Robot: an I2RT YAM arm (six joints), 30 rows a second.
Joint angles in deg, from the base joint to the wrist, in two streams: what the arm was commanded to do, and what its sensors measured. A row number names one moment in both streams.
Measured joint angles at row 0:
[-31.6, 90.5, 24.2, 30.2, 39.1, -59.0]
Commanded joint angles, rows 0 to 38:
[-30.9, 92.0, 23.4, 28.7, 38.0, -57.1]
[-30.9, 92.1, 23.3, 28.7, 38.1, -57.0]
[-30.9, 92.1, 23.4, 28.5, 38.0, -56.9]
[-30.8, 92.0, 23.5, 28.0, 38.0, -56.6]
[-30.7, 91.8, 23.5, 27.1, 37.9, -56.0]
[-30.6, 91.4, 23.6, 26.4, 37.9, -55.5]
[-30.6, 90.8, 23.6, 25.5, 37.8, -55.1]
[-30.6, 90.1, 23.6, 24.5, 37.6, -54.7]
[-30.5, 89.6, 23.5, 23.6, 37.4, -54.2]
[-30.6, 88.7, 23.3, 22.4, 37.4, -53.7]
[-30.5, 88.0, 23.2, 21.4, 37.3, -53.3]
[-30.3, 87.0, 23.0, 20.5, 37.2, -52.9]
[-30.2, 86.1, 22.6, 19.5, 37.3, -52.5]
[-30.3, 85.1, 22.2, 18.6, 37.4, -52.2]
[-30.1, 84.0, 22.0, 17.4, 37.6, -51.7]
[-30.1, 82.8, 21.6, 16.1, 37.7, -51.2]
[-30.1, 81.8, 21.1, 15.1, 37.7, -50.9]
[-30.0, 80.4, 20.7, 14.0, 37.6, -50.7]
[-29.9, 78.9, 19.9, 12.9, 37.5, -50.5]
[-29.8, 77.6, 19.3, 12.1, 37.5, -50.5]
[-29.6, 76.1, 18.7, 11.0, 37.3, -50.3]
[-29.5, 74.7, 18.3, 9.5, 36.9, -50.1]
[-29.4, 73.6, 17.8, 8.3, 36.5, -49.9]
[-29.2, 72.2, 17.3, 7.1, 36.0, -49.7]
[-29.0, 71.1, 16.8, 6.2, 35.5, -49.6]
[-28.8, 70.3, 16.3, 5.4, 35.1, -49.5]
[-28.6, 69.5, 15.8, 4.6, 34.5, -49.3]
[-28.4, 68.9, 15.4, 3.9, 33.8, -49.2]
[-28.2, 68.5, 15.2, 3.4, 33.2, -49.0]
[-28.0, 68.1, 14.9, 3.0, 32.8, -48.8]
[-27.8, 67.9, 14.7, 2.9, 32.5, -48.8]
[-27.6, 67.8, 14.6, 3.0, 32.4, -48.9]
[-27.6, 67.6, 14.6, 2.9, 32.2, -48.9]
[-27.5, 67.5, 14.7, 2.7, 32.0, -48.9]
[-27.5, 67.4, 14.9, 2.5, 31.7, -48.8]
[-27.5, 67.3, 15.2, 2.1, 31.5, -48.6]
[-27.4, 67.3, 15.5, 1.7, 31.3, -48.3]
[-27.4, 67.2, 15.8, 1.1, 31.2, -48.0]
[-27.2, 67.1, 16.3, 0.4, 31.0, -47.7]
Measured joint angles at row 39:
[-27.7, 67.2, 16.2, 6.4, 34.2, -49.6]
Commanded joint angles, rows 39 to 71:
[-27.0, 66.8, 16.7, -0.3, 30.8, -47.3]
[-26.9, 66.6, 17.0, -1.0, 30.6, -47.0]
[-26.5, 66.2, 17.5, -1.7, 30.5, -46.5]
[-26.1, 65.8, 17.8, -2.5, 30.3, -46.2]
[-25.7, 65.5, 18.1, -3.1, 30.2, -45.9]
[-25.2, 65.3, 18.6, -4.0, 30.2, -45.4]
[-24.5, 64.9, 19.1, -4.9, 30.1, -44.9]
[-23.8, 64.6, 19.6, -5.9, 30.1, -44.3]
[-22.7, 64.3, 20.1, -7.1, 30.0, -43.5]
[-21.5, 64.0, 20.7, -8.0, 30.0, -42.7]
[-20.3, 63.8, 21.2, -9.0, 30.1, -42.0]
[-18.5, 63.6, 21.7, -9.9, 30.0, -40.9]
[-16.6, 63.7, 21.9, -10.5, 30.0, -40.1]
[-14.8, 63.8, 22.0, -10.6, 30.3, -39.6]
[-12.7, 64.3, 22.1, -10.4, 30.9, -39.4]
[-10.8, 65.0, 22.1, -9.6, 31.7, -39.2]
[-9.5, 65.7, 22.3, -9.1, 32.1, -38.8]
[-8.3, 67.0, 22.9, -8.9, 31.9, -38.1]
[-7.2, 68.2, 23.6, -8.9, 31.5, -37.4]
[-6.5, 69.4, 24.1, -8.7, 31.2, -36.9]
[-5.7, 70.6, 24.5, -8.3, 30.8, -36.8]
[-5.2, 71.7, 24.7, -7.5, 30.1, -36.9]
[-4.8, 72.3, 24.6, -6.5, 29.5, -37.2]
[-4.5, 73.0, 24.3, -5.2, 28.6, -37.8]
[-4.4, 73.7, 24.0, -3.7, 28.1, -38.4]
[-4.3, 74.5, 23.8, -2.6, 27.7, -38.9]
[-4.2, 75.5, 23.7, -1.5, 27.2, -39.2]
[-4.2, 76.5, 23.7, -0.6, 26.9, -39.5]
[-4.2, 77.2, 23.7, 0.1, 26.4, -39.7]
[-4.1, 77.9, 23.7, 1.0, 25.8, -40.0]
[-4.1, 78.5, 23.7, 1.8, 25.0, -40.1]
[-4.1, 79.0, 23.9, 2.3, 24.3, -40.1]
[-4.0, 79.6, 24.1, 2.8, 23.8, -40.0]
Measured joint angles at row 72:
[-4.6, 76.5, 24.2, -0.9, 31.2, -40.3]
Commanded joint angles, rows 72 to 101:
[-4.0, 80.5, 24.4, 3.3, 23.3, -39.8]
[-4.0, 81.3, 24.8, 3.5, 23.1, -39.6]
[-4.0, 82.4, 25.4, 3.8, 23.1, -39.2]
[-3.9, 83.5, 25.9, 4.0, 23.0, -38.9]
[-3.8, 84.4, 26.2, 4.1, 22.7, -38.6]
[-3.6, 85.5, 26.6, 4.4, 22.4, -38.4]
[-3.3, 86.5, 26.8, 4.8, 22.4, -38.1]
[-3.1, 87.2, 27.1, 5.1, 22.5, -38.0]
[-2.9, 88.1, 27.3, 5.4, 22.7, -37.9]
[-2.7, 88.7, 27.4, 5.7, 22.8, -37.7]
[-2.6, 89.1, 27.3, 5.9, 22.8, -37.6]
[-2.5, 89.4, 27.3, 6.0, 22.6, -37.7]
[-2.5, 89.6, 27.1, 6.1, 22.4, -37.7]
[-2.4, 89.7, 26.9, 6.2, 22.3, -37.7]
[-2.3, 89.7, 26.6, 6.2, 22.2, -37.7]
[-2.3, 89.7, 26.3, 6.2, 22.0, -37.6]
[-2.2, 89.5, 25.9, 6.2, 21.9, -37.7]
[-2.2, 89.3, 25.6, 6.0, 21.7, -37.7]
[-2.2, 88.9, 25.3, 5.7, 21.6, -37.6]
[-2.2, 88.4, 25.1, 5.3, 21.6, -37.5]
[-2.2, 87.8, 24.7, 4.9, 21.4, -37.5]
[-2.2, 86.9, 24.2, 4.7, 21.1, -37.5]
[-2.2, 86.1, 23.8, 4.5, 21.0, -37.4]
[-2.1, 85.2, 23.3, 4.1, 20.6, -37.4]
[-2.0, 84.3, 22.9, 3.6, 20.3, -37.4]
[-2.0, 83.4, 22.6, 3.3, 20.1, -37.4]
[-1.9, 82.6, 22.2, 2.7, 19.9, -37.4]
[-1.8, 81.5, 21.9, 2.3, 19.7, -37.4]
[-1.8, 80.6, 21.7, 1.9, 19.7, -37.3]
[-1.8, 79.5, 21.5, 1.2, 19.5, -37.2]
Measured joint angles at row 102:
[-2.2, 79.8, 24.3, 11.2, 24.4, -38.2]
